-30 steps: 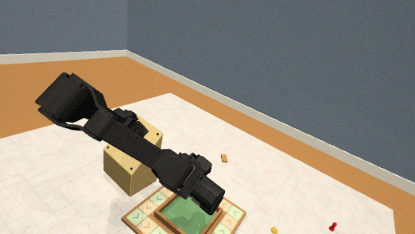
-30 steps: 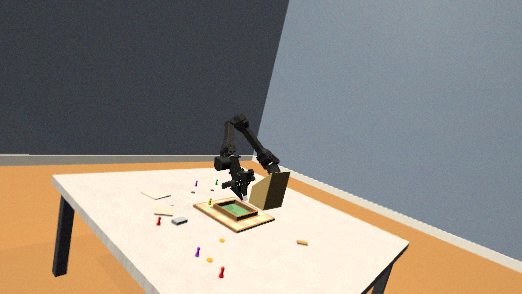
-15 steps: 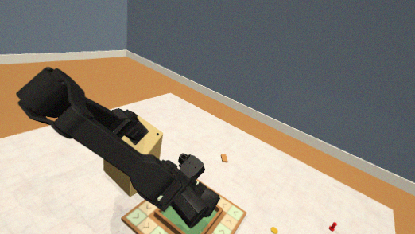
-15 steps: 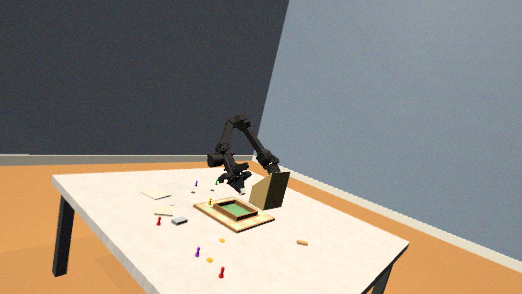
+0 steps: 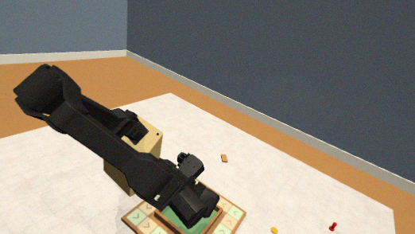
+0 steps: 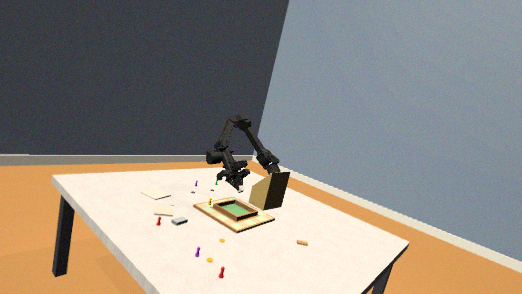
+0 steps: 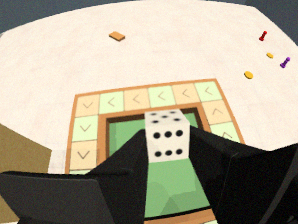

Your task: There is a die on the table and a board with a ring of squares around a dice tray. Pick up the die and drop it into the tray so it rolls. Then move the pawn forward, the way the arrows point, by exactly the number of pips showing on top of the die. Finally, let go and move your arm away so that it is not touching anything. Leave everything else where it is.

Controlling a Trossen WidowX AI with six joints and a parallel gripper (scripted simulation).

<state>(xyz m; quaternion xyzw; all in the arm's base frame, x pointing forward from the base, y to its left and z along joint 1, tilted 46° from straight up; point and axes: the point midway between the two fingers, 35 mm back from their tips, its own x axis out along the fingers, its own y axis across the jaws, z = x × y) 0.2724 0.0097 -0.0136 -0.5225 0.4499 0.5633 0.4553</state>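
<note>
My gripper tip is now right at the white die. Also, from my gripper tip: yellow pawn: 9 cm ahead, 10 cm to the right, 10 cm below; green dice tray: 12 cm below; grey block: 30 cm ahead, 2 cm to the left, 12 cm below.
</note>
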